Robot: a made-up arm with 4 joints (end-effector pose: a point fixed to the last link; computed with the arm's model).
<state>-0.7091 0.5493 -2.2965 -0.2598</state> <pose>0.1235 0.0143 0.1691 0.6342 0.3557 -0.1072 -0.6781</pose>
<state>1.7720 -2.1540 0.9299 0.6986</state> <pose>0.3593 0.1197 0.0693 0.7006 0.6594 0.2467 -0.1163</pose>
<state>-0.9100 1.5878 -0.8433 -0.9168</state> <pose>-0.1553 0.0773 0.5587 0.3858 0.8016 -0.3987 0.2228</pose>
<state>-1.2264 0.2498 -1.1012 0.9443</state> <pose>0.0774 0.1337 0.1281 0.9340 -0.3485 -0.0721 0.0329</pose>
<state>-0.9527 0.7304 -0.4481 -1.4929</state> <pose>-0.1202 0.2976 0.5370 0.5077 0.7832 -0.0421 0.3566</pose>
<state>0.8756 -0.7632 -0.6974 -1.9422</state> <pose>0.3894 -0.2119 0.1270 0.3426 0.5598 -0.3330 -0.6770</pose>
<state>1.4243 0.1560 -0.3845 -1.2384</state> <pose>0.3466 -0.2956 0.3517 0.5243 0.3262 -0.5099 -0.5989</pose>
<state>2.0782 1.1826 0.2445 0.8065</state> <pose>0.0573 -0.2863 0.4139 0.2639 -0.6685 0.0545 -0.6932</pose>
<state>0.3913 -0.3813 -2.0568 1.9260</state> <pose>-0.0721 0.1194 0.3020 0.0755 -0.3540 0.8309 -0.4227</pose>
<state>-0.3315 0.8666 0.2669 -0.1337</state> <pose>0.1027 0.4160 0.3220 0.8644 0.0715 -0.4008 0.2950</pose>
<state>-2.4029 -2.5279 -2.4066 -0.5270</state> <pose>0.0881 0.0416 0.1763 0.4585 -0.5398 -0.6818 0.1833</pose>
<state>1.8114 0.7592 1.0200 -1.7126</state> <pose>0.4504 -0.0204 0.3542 0.8381 0.4075 -0.3080 -0.1913</pose>
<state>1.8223 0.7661 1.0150 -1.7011</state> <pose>0.4510 -0.0258 0.3523 0.8403 0.3975 -0.3112 -0.1977</pose>
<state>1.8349 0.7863 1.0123 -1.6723</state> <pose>0.4527 -0.0306 0.3455 0.8488 0.3743 -0.3117 -0.2059</pose>
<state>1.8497 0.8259 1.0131 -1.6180</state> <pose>0.4558 -0.0353 0.3315 0.8653 0.3313 -0.3077 -0.2165</pose>
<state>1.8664 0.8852 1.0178 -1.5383</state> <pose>0.4593 -0.0416 0.3103 0.8871 0.2676 -0.2982 -0.2291</pose>
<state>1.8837 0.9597 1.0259 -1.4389</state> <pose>0.4615 -0.0513 0.2844 0.9090 0.1867 -0.2833 -0.2423</pose>
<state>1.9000 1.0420 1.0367 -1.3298</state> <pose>0.4610 -0.0651 0.2574 0.9254 0.0964 -0.2639 -0.2542</pose>
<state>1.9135 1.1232 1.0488 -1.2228</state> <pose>0.4577 -0.0812 0.2337 0.9338 0.0068 -0.2426 -0.2630</pose>
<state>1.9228 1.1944 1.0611 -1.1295</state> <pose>0.4525 -0.0966 0.2156 0.9347 -0.0714 -0.2222 -0.2680</pose>
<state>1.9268 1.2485 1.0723 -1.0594</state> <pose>0.4476 -0.1079 0.2036 0.9318 -0.1300 -0.2058 -0.2691</pose>
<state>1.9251 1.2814 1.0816 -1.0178</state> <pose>0.4445 -0.1130 0.1967 0.9293 -0.1645 -0.1951 -0.2670</pose>
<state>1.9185 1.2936 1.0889 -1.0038</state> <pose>0.4439 -0.1117 0.1933 0.9295 -0.1758 -0.1901 -0.2625</pose>
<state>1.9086 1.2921 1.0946 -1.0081</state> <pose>0.4449 -0.1060 0.1921 0.9321 -0.1718 -0.1891 -0.2567</pose>
